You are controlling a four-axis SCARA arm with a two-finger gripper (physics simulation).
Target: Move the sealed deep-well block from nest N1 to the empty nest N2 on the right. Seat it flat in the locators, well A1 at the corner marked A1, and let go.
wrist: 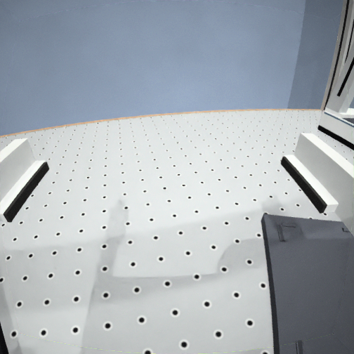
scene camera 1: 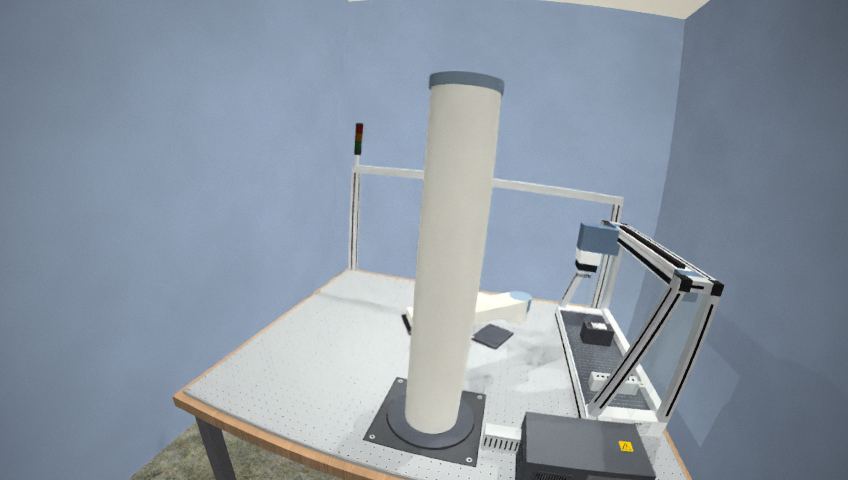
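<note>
The empty nest N2 is a dark flat plate with raised corner locators. It lies at the lower right of the wrist view, partly cut off; its A1 mark does not show there. My gripper is open and empty above the table, with N2 below and to the right of its fingers. The column hides the gripper in the scene view. The sealed block does not show in the wrist view; a dark sliver shows at that view's lower left edge. In the scene view a small cream piece with a dark edge shows left of the column, too hidden to identify surely.
The white column stands on the perforated table, with the arm link behind it. A framed station stands on the right, with a dark box inside. A dark controller box stands at the front right.
</note>
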